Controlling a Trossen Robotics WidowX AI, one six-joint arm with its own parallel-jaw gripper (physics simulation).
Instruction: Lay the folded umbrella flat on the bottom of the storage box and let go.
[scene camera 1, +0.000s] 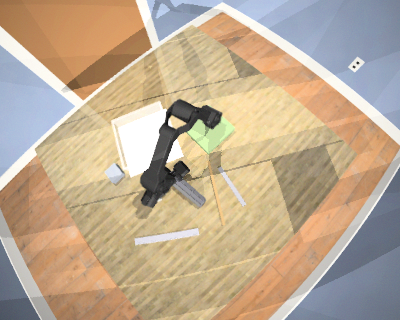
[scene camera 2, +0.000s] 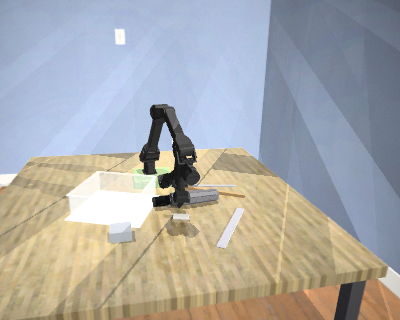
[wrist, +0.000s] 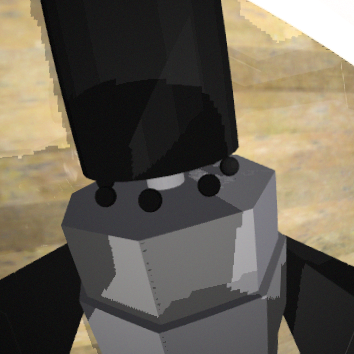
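Scene:
Storage box (scene camera 1: 136, 133) at 99 cm from the lens.

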